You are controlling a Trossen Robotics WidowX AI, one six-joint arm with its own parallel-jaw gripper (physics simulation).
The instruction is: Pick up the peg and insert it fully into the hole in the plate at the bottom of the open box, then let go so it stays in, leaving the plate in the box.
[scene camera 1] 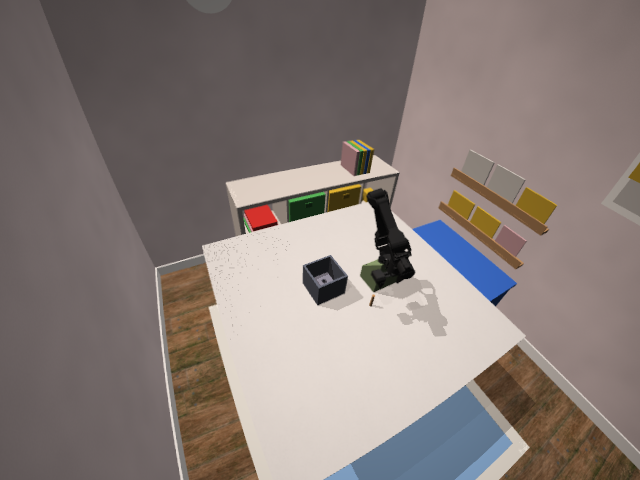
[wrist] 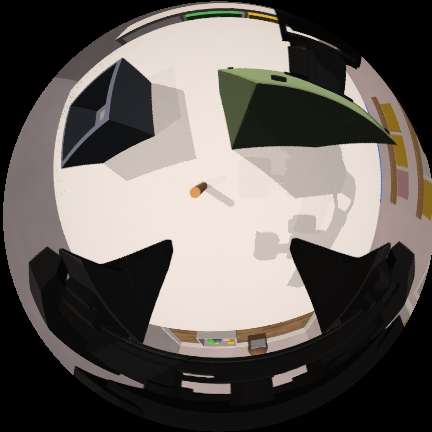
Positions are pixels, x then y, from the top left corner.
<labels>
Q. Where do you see a dark box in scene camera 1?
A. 320,294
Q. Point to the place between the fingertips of the gripper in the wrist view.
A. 233,245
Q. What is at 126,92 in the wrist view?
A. A dark box.
</labels>
